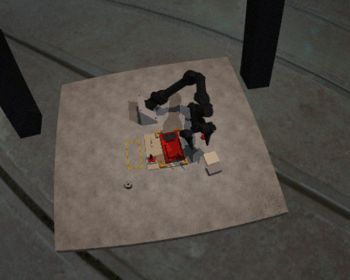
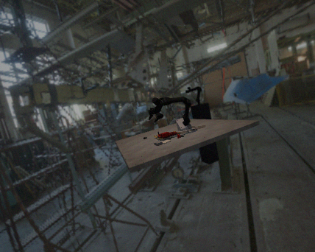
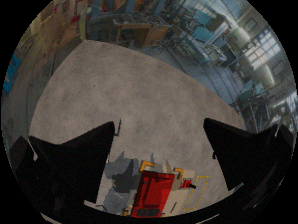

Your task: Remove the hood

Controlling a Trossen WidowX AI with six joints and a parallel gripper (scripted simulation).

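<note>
The red hood is 19 cm below my gripper tip, 15 cm behind it and 12 cm to the right of it. The rest, counted from my gripper tip: dark ring 40 cm to the right, 22 cm below, 1 cm ahead.
</note>
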